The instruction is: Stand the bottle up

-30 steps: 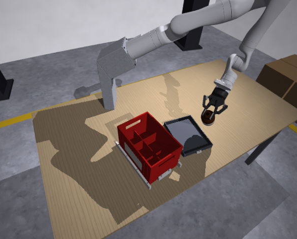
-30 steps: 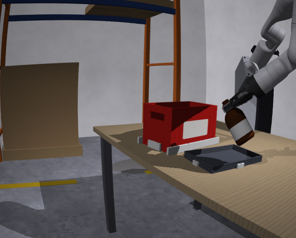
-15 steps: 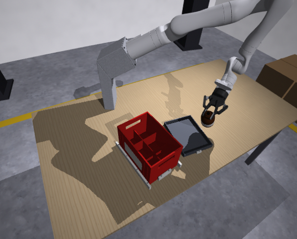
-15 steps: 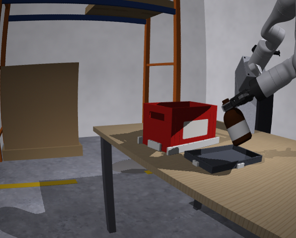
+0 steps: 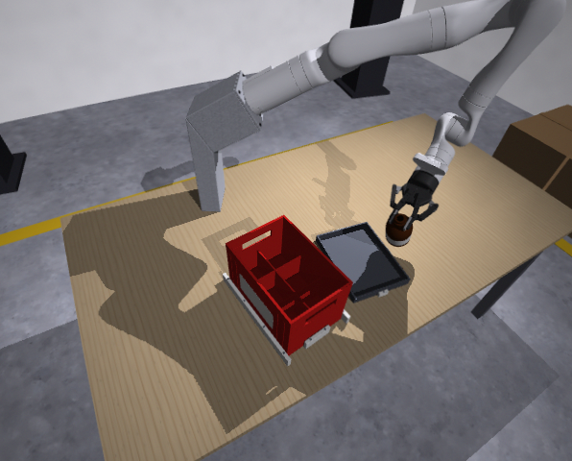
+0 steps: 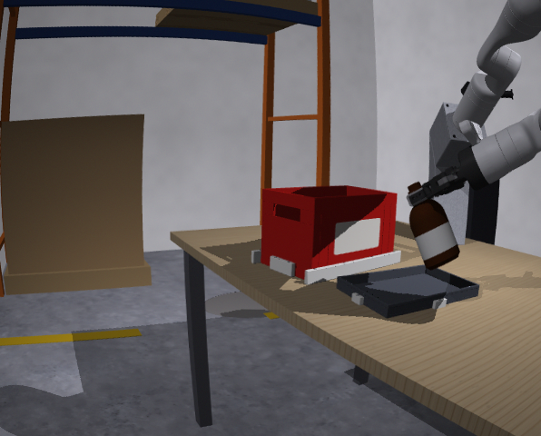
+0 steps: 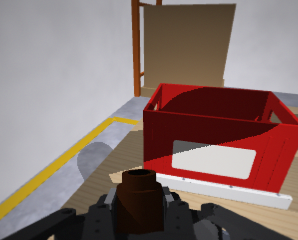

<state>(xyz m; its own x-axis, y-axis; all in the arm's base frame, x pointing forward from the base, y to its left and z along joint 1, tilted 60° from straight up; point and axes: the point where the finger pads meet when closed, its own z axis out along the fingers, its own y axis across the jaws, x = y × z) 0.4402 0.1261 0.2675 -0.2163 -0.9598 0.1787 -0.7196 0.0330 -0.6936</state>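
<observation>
Right now the brown bottle is 40 mm below my hand, 20 mm to the left of it and 10 mm behind it. Also, from my hand: dark grey tray 190 mm below, 50 mm to the right, 40 mm behind; then red crate 330 mm to the right, 120 mm below, 20 mm ahead.
</observation>
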